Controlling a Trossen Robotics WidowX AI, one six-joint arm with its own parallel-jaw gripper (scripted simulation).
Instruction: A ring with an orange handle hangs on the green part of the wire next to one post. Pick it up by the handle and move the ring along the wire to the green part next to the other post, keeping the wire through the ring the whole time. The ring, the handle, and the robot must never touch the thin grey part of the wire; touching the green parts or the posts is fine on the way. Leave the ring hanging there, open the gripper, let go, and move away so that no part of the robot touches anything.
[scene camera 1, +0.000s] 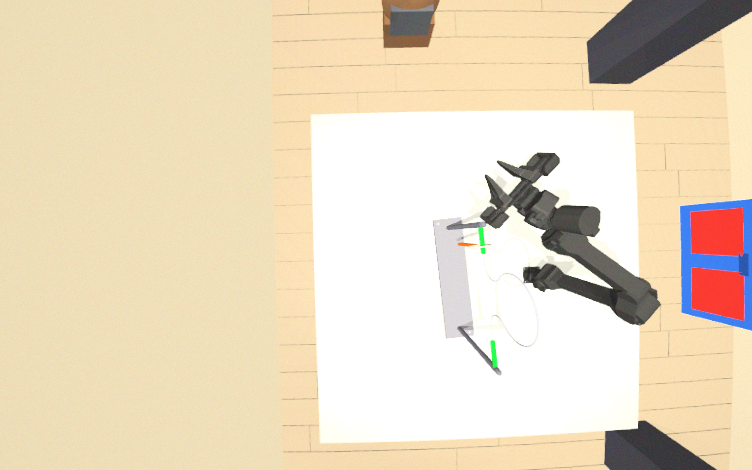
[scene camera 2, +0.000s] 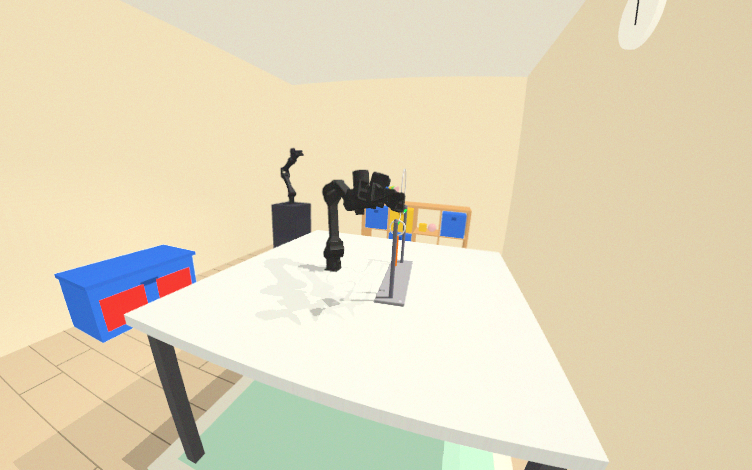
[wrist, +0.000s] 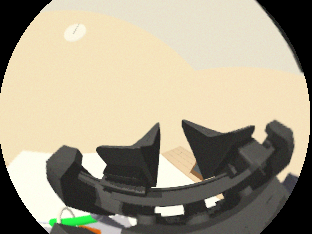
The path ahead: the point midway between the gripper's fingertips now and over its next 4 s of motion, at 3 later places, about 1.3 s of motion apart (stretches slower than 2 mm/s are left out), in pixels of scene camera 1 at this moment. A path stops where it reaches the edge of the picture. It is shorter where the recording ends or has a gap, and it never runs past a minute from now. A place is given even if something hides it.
My gripper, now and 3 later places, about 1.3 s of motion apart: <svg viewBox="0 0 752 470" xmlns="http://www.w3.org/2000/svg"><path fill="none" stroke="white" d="M491 167L479 240L464 243L450 246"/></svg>
